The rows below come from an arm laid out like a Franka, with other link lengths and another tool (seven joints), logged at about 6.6 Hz.
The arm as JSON. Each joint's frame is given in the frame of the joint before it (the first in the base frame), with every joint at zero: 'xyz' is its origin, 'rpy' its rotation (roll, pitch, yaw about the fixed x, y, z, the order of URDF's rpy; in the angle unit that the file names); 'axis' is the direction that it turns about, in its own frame. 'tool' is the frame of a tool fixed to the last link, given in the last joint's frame.
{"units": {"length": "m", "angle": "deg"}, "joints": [
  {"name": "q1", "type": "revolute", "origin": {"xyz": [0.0, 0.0, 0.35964], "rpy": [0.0, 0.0, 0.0]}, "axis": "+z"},
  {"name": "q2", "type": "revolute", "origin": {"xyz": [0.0, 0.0, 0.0], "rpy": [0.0, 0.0, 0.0]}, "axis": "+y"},
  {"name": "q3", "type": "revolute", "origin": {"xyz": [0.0, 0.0, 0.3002], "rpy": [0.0, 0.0, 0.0]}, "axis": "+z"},
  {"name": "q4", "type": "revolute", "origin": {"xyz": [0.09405, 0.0, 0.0], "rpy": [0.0, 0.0, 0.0]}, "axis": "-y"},
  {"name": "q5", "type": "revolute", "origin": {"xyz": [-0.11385, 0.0, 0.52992], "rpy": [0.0, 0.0, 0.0]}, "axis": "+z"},
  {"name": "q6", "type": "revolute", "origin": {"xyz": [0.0, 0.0, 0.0], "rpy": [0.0, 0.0, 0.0]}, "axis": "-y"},
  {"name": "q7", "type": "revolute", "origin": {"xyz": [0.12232, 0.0, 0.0], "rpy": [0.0, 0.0, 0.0]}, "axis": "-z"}
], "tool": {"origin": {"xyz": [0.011, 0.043, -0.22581], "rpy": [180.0, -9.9, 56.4]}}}
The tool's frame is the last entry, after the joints.
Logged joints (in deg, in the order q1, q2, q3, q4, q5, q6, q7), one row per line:
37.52, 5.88, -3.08, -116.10, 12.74, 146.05, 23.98
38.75, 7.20, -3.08, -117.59, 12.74, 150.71, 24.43
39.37, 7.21, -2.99, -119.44, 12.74, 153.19, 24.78
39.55, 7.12, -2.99, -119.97, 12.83, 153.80, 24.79
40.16, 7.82, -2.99, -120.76, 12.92, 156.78, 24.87
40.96, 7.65, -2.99, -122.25, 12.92, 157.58, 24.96
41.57, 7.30, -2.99, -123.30, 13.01, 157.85, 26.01
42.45, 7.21, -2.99, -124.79, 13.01, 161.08, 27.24
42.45, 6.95, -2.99, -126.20, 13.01, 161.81, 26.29
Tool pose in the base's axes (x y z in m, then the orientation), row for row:
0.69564, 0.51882, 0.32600, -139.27, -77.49, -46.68
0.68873, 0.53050, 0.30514, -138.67, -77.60, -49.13
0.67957, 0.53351, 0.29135, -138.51, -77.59, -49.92
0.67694, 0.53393, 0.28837, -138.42, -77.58, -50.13
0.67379, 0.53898, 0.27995, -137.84, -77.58, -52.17
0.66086, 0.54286, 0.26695, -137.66, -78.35, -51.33
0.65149, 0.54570, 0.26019, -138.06, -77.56, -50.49
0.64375, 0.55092, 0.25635, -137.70, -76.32, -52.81
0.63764, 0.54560, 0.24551, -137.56, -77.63, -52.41
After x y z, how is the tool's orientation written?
As a rotation vector, in degrees.
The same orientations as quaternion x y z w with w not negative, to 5 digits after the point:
-0.83243, -0.46316, -0.27901, 0.12125
-0.82779, -0.46323, -0.29328, 0.11903
-0.82643, -0.46295, -0.29785, 0.11819
-0.82596, -0.46293, -0.29913, 0.11833
-0.82191, -0.46259, -0.31108, 0.11707
-0.82104, -0.46730, -0.30614, 0.11750
-0.82463, -0.46327, -0.30158, 0.12006
-0.82310, -0.45620, -0.31567, 0.12138
-0.82078, -0.46320, -0.31272, 0.11822

